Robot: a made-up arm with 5 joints.
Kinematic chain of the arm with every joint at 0, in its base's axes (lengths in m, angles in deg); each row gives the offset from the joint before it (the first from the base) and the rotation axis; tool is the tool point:
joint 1: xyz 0 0 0.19 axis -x
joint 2: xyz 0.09 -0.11 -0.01 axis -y
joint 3: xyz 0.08 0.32 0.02 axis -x
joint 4: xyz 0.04 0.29 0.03 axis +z
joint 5: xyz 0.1 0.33 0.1 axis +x
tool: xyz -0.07 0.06 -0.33
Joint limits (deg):
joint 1: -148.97..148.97
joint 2: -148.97..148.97
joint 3: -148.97..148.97
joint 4: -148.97..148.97
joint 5: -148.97..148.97
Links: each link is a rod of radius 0.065 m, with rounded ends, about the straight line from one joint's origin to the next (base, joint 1, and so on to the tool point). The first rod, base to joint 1, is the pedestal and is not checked.
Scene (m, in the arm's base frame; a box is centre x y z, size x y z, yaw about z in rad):
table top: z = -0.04
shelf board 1: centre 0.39 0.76 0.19 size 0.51 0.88 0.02 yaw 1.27
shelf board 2: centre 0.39 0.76 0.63 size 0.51 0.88 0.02 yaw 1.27
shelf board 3: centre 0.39 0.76 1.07 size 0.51 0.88 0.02 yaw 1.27
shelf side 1: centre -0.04 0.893 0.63 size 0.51 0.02 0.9 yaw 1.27
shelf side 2: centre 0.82 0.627 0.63 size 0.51 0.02 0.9 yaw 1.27
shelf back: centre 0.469 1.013 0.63 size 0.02 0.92 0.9 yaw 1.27
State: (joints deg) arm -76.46 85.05 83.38 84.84 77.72
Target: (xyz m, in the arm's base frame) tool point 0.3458 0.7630 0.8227
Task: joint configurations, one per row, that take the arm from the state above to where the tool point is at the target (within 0.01 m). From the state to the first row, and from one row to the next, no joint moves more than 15 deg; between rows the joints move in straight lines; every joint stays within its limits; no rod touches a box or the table.
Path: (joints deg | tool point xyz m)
1: -87.34 93.01 81.83 95.46 63.02 | 0.3481 0.5408 0.4452
2: -98.23 100.96 80.28 106.07 48.31 | 0.3126 0.4243 0.4444
3: -109.11 108.92 78.73 116.69 33.61 | 0.2796 0.3067 0.4159
4: -110.10 100.95 70.56 108.32 46.24 | 0.2947 0.3513 0.5320
5: -111.10 92.98 62.40 99.95 58.88 | 0.2764 0.3714 0.6721
6: -112.10 85.02 54.23 91.58 71.52 | 0.2189 0.3538 0.8228
7: -97.36 79.98 52.10 76.89 78.92 | 0.2690 0.4897 0.8560
8: -82.62 74.95 49.96 62.19 86.32 | 0.3111 0.6289 0.8566
9: -67.88 69.92 47.83 47.49 93.72 | 0.3458 0.7630 0.8227

